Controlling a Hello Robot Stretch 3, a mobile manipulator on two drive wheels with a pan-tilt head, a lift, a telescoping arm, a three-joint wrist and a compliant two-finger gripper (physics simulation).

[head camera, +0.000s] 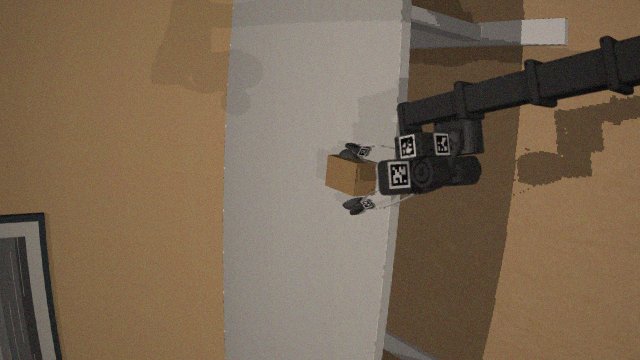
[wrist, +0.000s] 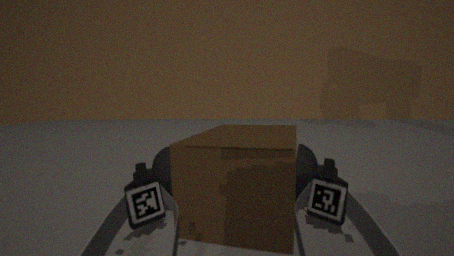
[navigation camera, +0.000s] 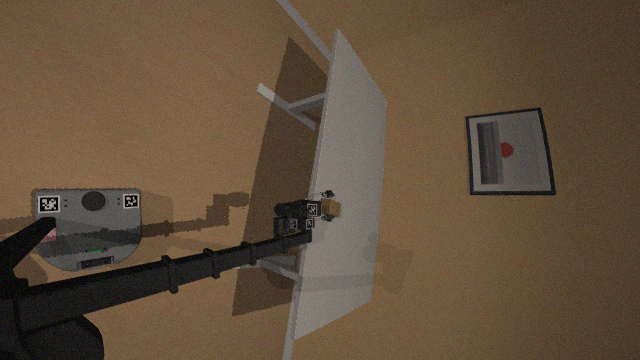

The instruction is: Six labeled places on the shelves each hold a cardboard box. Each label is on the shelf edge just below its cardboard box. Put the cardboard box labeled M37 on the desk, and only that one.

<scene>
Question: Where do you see a desk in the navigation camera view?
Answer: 335,277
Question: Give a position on a cardboard box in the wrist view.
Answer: At 233,182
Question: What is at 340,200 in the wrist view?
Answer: My gripper.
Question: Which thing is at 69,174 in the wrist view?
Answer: A desk.
</scene>
